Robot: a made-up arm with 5 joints.
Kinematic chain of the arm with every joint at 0, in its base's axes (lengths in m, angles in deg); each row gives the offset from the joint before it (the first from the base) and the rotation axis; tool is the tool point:
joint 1: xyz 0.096 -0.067 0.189 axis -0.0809 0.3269 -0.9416
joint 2: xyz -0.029 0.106 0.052 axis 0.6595 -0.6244 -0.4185
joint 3: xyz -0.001 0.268 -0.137 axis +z
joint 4: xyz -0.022 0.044 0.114 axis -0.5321 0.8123 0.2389
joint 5: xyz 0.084 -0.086 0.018 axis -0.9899 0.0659 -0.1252
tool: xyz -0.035 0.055 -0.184
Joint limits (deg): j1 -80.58..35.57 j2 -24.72..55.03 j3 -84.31..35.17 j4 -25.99..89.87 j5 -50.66..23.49
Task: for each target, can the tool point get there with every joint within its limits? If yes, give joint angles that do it. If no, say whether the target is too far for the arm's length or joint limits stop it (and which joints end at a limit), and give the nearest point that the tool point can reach.
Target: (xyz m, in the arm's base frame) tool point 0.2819 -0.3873 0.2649
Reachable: no: joint limits stop it (at a limit: joint 1, joint 2, joint 3, joint 4, joint 5) | nearest point 0.2540 0.0533 0.2725 | short by 0.442 m
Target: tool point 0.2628 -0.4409 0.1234
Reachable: no: joint limits stop it (at a limit: joint 1, joint 2, joint 5) | nearest point -0.1064 -0.1524 0.0668 | short by 0.472 m
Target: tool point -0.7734 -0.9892 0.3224
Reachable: no: too far | nearest point -0.2854 -0.2083 0.0127 | short by 0.972 m
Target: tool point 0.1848 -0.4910 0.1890
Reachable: no: joint limits stop it (at a limit: joint 1, joint 2, joint 5) | nearest point -0.1250 -0.1681 0.0856 | short by 0.459 m
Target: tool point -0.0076 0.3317 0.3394
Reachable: yes | joints -36.20 37.62 -56.40 2.47 -37.07
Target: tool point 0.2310 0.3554 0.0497
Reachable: yes | joints 20.94 -13.67 -18.27 -16.10 -33.92
